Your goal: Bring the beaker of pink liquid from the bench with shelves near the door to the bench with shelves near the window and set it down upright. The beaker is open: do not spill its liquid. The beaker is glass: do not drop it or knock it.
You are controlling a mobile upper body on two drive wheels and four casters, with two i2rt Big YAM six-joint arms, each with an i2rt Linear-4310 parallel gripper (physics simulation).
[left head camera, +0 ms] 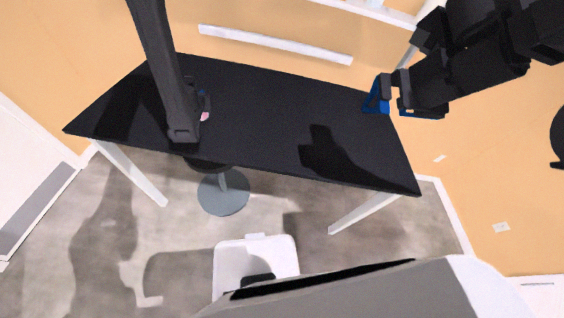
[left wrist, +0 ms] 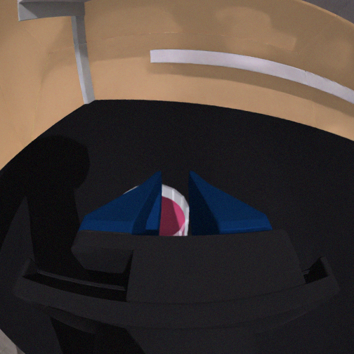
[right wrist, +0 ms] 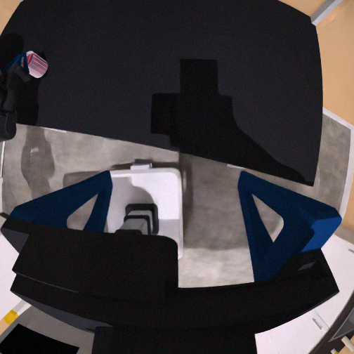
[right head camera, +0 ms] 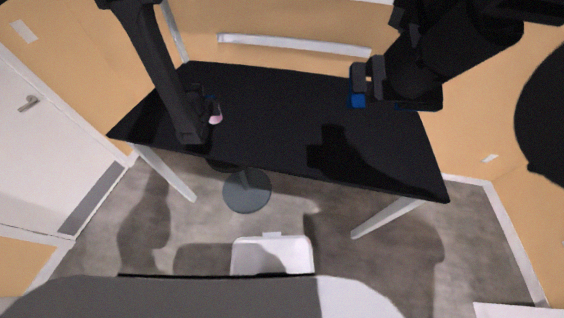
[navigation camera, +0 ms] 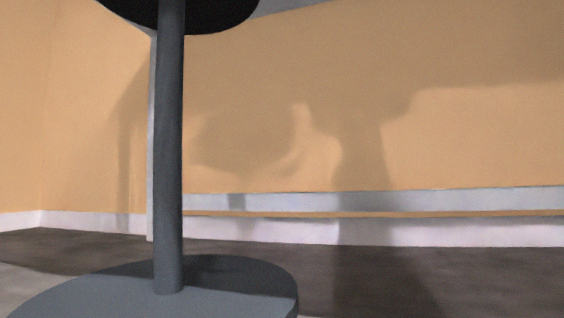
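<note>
The glass beaker of pink liquid (left head camera: 204,116) (right head camera: 216,119) (left wrist: 172,217) (right wrist: 38,65) is at the left part of the black bench top (left head camera: 270,110) (right head camera: 280,115) (left wrist: 250,150) (right wrist: 125,45). In the left wrist view, my left gripper's finger and body hide much of it; whether it is fully upright is hard to tell. My left gripper (left wrist: 174,178) is nearly closed, with nothing between its fingers; the beaker shows behind and below its left-hand finger, very close to it. My right gripper (right wrist: 174,177) is open and empty, in front of the bench's right part.
A stool with a round base (left head camera: 223,195) (right head camera: 246,190) (navigation camera: 240,282) stands under the bench's front edge. A white boxy piece (left head camera: 230,260) (right head camera: 272,255) (right wrist: 170,200) is in front of the bench. A door (right head camera: 45,150) is at the left. A white rail (left head camera: 275,45) (right head camera: 295,46) runs along the wall behind.
</note>
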